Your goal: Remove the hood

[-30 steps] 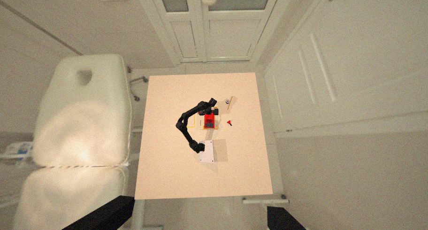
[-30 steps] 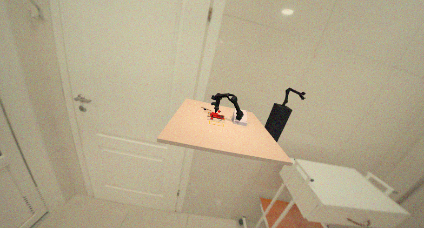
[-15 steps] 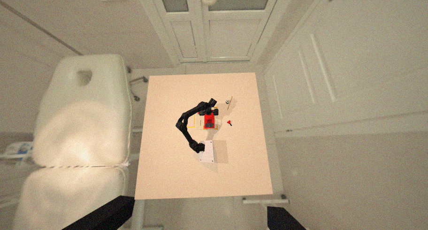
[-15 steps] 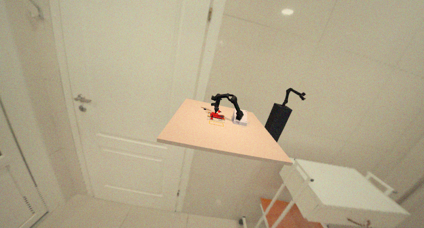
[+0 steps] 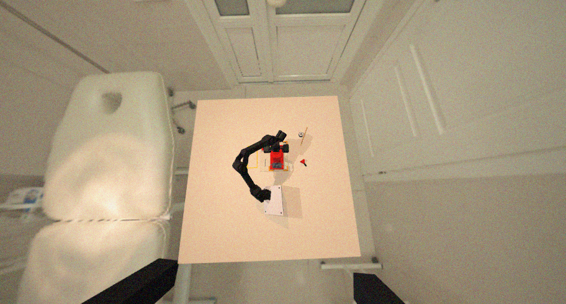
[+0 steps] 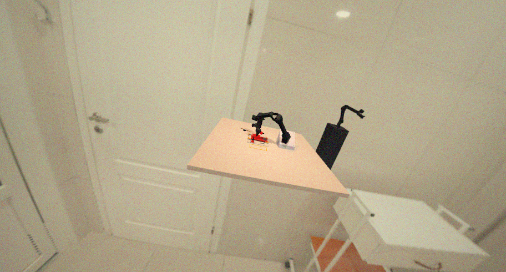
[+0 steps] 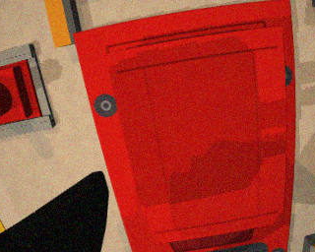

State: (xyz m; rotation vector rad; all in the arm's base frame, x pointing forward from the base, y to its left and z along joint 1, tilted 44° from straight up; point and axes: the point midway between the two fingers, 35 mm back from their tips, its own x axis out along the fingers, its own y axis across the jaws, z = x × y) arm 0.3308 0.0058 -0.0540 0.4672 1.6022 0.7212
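Now: gripper tip 20 mm above the red hood. Round my gripper tip: white wheel: 170 mm ahead, 190 mm to the right, 50 mm below; thin stick: 160 mm ahead, 220 mm to the right, 60 mm below.
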